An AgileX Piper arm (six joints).
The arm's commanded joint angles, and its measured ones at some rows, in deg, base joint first. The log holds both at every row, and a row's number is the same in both.
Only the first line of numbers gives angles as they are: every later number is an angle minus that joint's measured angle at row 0.
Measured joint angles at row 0:
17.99 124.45 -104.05 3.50 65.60 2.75
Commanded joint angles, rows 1 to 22:
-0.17 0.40 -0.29 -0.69 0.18 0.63
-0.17 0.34 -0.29 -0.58 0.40 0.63
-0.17 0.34 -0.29 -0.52 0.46 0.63
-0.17 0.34 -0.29 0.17 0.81 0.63
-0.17 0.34 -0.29 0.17 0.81 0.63
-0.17 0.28 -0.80 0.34 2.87 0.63
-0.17 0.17 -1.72 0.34 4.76 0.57
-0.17 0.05 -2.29 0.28 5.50 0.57
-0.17 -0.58 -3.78 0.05 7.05 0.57
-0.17 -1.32 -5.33 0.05 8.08 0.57
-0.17 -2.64 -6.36 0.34 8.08 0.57
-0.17 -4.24 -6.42 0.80 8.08 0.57
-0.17 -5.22 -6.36 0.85 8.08 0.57
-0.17 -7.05 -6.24 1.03 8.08 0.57
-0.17 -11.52 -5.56 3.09 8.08 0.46
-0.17 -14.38 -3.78 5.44 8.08 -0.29
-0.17 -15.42 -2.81 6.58 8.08 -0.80
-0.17 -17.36 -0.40 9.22 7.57 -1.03
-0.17 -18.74 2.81 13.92 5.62 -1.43
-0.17 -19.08 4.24 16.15 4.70 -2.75
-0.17 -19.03 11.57 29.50 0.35 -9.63
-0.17 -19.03 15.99 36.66 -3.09 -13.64
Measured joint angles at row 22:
0.00 -19.08 11.12 27.15 1.21 -7.91
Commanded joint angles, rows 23 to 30:
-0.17 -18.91 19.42 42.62 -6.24 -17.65
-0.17 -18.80 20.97 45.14 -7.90 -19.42
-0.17 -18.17 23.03 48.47 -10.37 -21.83
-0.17 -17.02 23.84 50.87 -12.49 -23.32
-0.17 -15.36 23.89 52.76 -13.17 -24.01
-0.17 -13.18 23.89 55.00 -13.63 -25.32
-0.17 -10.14 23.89 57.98 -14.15 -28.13
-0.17 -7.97 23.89 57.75 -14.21 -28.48
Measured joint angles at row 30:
0.00 -10.32 23.49 56.20 -13.80 -26.36
